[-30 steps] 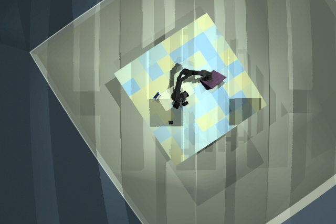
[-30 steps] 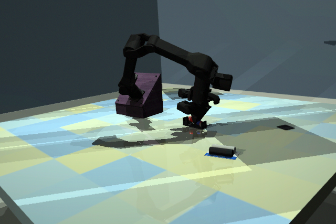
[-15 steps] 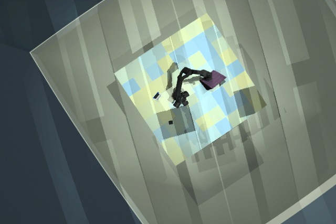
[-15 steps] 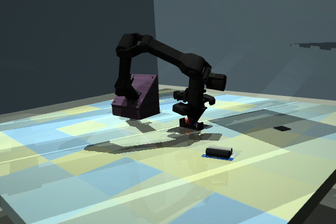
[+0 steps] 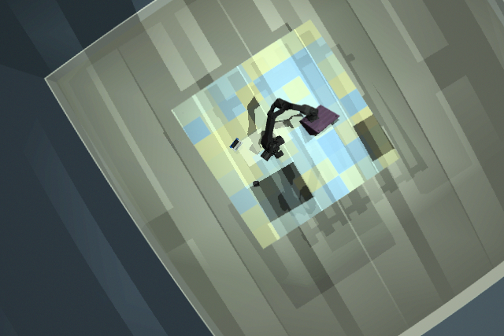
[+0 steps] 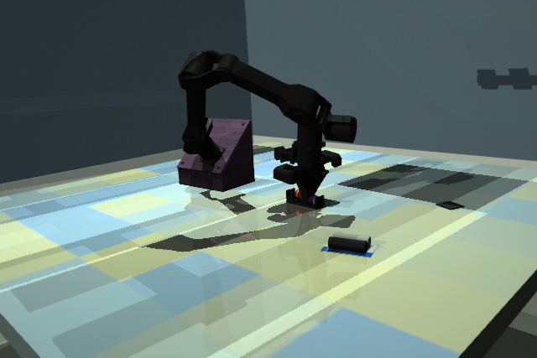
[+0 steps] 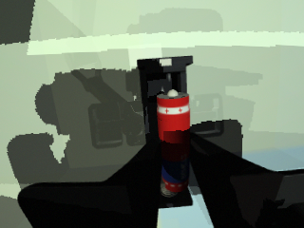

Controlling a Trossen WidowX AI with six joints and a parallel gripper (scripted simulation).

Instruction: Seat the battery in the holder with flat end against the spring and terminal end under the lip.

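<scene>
The battery is 10 mm above my gripper tip. The rest, counted from my gripper tip: black battery door 260 mm ahead, 190 mm to the left, 10 mm below; white card 250 mm ahead, 140 mm to the right.
</scene>
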